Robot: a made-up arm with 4 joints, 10 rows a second.
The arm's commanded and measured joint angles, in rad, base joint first. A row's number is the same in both.
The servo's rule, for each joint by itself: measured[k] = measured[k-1] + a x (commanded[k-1-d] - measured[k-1]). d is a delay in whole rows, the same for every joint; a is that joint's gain. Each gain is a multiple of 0.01, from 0.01 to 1. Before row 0 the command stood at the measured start. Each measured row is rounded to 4 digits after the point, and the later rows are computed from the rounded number. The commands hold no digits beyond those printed.
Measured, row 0:
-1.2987, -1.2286, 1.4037, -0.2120
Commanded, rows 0 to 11:
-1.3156, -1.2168, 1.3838, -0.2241
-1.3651, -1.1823, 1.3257, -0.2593
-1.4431, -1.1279, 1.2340, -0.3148
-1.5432, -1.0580, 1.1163, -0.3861
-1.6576, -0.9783, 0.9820, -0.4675
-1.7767, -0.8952, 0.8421, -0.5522
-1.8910, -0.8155, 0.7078, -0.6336
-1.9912, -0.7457, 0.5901, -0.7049
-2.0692, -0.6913, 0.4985, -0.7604
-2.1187, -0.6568, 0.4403, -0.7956
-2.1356, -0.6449, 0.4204, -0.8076
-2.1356, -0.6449, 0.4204, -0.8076
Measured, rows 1 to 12:
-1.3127, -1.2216, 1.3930, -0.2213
-1.3562, -1.1984, 1.3567, -0.2506
-1.4283, -1.1568, 1.2904, -0.3000
-1.5237, -1.0985, 1.1964, -0.3663
-1.6348, -1.0276, 1.0806, -0.4442
-1.7526, -0.9495, 0.9518, -0.5274
-1.8675, -0.8704, 0.8200, -0.6092
-1.9702, -0.7968, 0.6959, -0.6829
-2.0524, -0.7346, 0.5893, -0.7426
-2.1074, -0.6887, 0.5088, -0.7834
-2.1308, -0.6629, 0.4611, -0.8020
-2.1348, -0.6523, 0.4391, -0.8063
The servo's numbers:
d 0
a 0.83 0.59 0.54 0.77

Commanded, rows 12 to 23:
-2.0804, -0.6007, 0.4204, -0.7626
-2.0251, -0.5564, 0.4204, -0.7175
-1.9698, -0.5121, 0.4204, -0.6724
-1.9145, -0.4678, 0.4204, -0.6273
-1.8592, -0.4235, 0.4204, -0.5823
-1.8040, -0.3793, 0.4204, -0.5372
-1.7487, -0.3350, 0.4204, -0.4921
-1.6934, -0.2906, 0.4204, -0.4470
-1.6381, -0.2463, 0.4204, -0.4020
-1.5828, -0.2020, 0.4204, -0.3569
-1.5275, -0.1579, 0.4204, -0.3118
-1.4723, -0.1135, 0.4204, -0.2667
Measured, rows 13 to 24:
-2.0896, -0.6219, 0.4290, -0.7727
-2.0361, -0.5833, 0.4244, -0.7302
-1.9811, -0.5413, 0.4222, -0.6857
-1.9258, -0.4979, 0.4212, -0.6407
-1.8705, -0.4540, 0.4208, -0.5957
-1.8153, -0.4099, 0.4206, -0.5507
-1.7600, -0.3657, 0.4205, -0.5056
-1.7047, -0.3214, 0.4204, -0.4605
-1.6494, -0.2771, 0.4204, -0.4155
-1.5941, -0.2328, 0.4204, -0.3704
-1.5388, -0.1886, 0.4204, -0.3253
-1.4836, -0.1443, 0.4204, -0.2802

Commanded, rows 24 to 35:
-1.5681, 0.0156, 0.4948, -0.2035
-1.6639, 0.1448, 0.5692, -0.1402
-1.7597, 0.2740, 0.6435, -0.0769
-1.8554, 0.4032, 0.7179, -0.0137
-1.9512, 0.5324, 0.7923, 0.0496
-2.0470, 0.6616, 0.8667, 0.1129
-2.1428, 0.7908, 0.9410, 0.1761
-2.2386, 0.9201, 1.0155, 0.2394
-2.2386, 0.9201, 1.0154, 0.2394
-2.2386, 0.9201, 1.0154, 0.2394
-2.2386, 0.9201, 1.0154, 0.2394
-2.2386, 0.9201, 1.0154, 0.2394
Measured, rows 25 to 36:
-1.5537, -0.0500, 0.4606, -0.2211
-1.6452, 0.0649, 0.5192, -0.1588
-1.7402, 0.1883, 0.5863, -0.0957
-1.8358, 0.3151, 0.6574, -0.0326
-1.9316, 0.4433, 0.7302, 0.0307
-2.0274, 0.5721, 0.8039, 0.0940
-2.1232, 0.7011, 0.8779, 0.1572
-2.2190, 0.8303, 0.9522, 0.2205
-2.2353, 0.8833, 0.9863, 0.2351
-2.2380, 0.9050, 1.0020, 0.2384
-2.2385, 0.9139, 1.0092, 0.2392
-2.2386, 0.9176, 1.0125, 0.2394

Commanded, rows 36 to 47:
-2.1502, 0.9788, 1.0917, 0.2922
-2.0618, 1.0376, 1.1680, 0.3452
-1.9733, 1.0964, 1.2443, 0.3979
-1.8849, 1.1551, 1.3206, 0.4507
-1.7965, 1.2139, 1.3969, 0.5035
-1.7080, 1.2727, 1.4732, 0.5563
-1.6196, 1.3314, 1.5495, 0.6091
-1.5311, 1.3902, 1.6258, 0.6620
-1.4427, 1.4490, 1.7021, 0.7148
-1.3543, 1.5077, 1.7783, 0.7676
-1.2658, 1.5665, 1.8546, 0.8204
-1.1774, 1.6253, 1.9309, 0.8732
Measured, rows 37 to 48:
-2.1652, 0.9537, 1.0553, 0.2801
-2.0794, 1.0032, 1.1162, 0.3302
-1.9913, 1.0582, 1.1854, 0.3823
-1.9030, 1.1154, 1.2584, 0.4350
-1.8146, 1.1735, 1.3332, 0.4877
-1.7261, 1.2320, 1.4088, 0.5405
-1.6377, 1.2906, 1.4848, 0.5933
-1.5492, 1.3494, 1.5609, 0.6462
-1.4608, 1.4082, 1.6371, 0.6990
-1.3724, 1.4669, 1.7133, 0.7518
-1.2839, 1.5257, 1.7896, 0.8046
-1.1955, 1.5845, 1.8659, 0.8574

